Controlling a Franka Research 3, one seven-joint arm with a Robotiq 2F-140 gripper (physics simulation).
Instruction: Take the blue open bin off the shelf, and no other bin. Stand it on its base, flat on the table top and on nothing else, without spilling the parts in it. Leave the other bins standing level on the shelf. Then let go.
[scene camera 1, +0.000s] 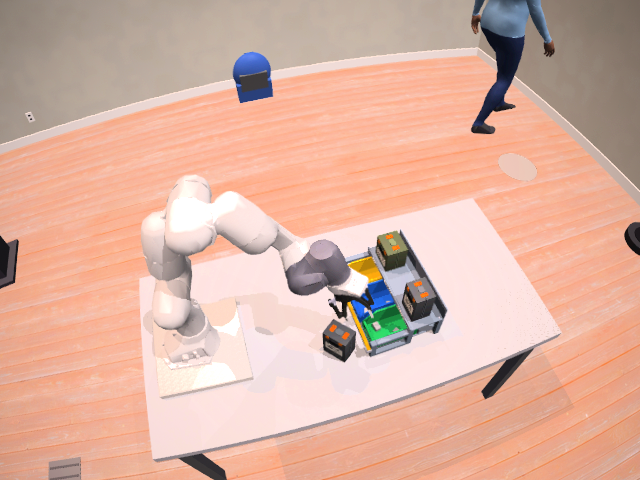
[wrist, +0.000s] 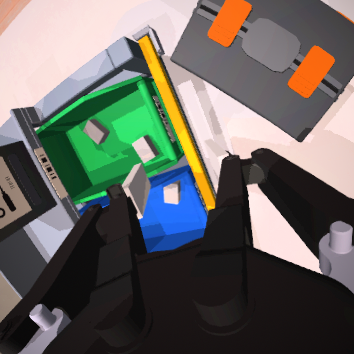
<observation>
In view: my gripper (wrist: 176, 163), a blue open bin (scene camera 1: 378, 290), a green bin (scene camera 1: 389, 318), a dark box (scene camera 1: 339, 340), a dark box (scene camera 1: 418, 299), a yellow strip (wrist: 146, 44) and an olive box (scene camera 1: 391, 250).
The blue open bin shows as well in the wrist view (wrist: 164, 226). The green bin shows as well in the wrist view (wrist: 129, 109).
</observation>
